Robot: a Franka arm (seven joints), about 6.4 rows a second.
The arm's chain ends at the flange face. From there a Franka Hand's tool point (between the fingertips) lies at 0.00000 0.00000 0.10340 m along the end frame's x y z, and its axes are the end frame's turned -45 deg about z.
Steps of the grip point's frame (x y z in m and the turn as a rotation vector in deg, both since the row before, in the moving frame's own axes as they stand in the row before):
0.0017, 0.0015, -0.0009, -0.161, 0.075, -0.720
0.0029, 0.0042, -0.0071, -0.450, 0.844, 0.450
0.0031, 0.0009, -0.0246, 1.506, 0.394, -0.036
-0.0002, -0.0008, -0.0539, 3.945, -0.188, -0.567
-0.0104, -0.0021, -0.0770, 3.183, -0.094, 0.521
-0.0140, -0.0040, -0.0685, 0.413, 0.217, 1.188
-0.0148, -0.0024, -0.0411, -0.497, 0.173, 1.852
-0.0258, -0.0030, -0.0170, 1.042, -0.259, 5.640
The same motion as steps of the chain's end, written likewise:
0.0020, -0.0002, -0.0009, -0.061, 0.167, -0.720
0.0034, 0.0014, -0.0071, 0.279, 0.915, 0.450
0.0042, 0.0009, -0.0246, 1.344, -0.786, -0.036
0.0046, 0.0043, -0.0537, 2.657, -2.922, -0.567
-0.0047, 0.0098, -0.0768, 2.184, -2.317, 0.521
-0.0125, 0.0079, -0.0685, 0.445, -0.139, 1.188
-0.0130, 0.0083, -0.0411, -0.229, 0.474, 1.852
-0.0188, 0.0172, -0.0170, 0.554, -0.920, 5.640

